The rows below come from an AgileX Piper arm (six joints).
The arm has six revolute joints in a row. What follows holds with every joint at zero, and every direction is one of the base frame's.
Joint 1 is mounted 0.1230 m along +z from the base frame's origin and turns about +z.
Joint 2 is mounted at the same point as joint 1 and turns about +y.
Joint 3 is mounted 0.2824 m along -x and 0.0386 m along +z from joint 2 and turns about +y.
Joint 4 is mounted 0.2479 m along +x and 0.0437 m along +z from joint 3 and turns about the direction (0.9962, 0, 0.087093).
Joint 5 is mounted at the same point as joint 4 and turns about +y.
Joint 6 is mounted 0.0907 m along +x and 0.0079 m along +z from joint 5 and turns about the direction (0.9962, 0, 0.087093).
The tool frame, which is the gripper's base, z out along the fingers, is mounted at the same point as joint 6; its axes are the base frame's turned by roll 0.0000, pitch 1.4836 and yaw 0.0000 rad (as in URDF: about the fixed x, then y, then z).
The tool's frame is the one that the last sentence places.
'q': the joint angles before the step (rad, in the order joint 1, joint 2, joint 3, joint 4, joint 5, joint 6). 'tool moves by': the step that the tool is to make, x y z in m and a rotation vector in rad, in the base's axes. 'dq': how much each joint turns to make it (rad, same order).
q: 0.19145, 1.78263, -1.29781, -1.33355, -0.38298, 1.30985
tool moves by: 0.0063, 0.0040, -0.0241, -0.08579, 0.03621, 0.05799
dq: 0.00102, 0.05458, -0.00561, -0.10982, -0.01942, 0.01728
